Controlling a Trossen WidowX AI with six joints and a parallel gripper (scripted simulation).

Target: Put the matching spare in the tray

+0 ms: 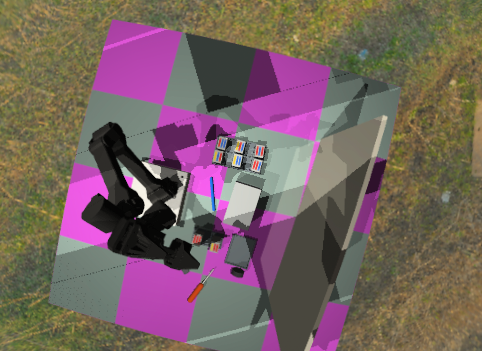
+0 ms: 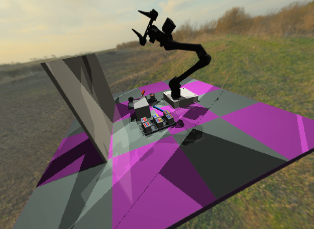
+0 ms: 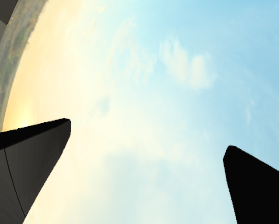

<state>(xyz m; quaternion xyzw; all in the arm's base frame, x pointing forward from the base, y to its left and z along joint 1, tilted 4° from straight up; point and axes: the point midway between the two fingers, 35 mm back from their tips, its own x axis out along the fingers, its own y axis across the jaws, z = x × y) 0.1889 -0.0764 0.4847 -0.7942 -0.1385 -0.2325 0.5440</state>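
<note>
The grey spare block is 53 cm below my gripper tip, 21 cm to the left of it and 2 cm behind it. Also, from my gripper tip: dark tray: 57 cm below, 16 cm to the right, 13 cm ahead; blue pen: 57 cm below, 6 cm to the left, 2 cm behind; mounted unit: 52 cm below, 10 cm ahead, 5 cm to the left.
</note>
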